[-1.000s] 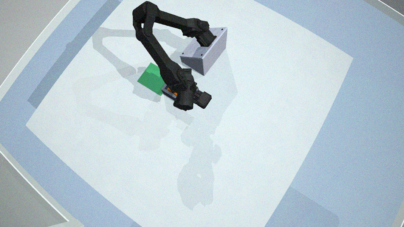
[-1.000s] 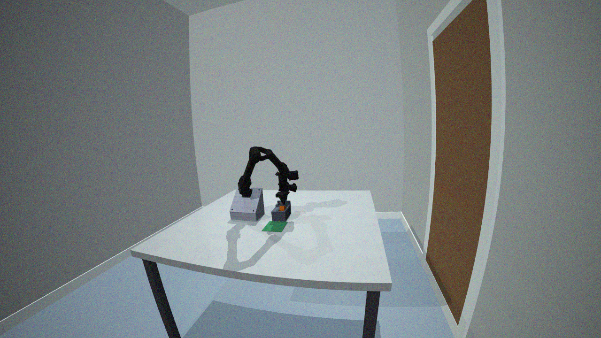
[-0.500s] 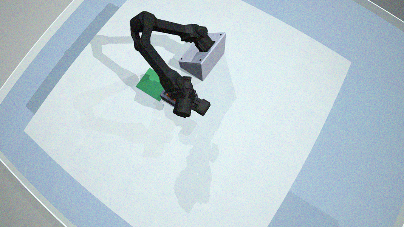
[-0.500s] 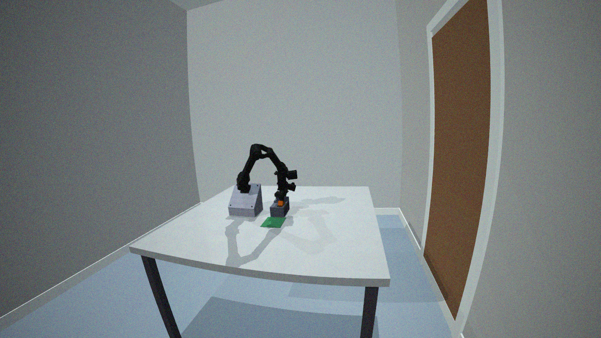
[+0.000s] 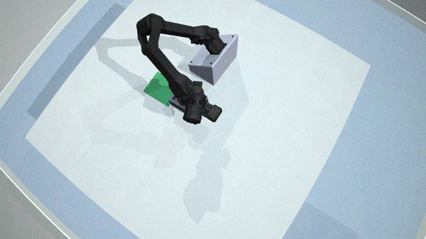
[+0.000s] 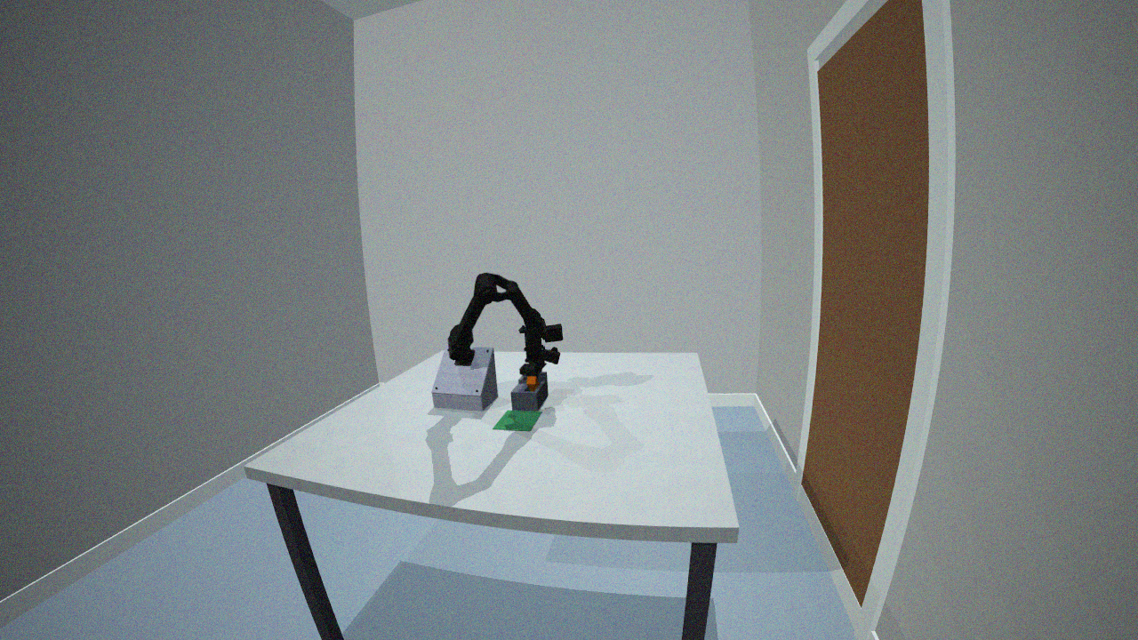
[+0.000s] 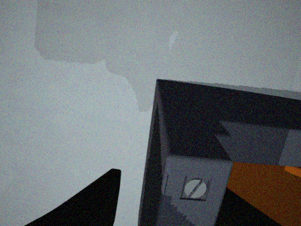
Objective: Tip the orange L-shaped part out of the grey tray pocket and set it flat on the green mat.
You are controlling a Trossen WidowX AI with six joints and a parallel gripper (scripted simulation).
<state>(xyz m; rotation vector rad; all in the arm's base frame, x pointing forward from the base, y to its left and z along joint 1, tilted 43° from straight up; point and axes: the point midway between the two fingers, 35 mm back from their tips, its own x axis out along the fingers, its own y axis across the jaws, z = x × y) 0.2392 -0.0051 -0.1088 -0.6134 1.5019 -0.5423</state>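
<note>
My gripper tip is now 50 mm to the left of the orange L-shaped part. From my gripper tip the other things lie so: green mat 220 mm to the right, 50 mm below.
</note>
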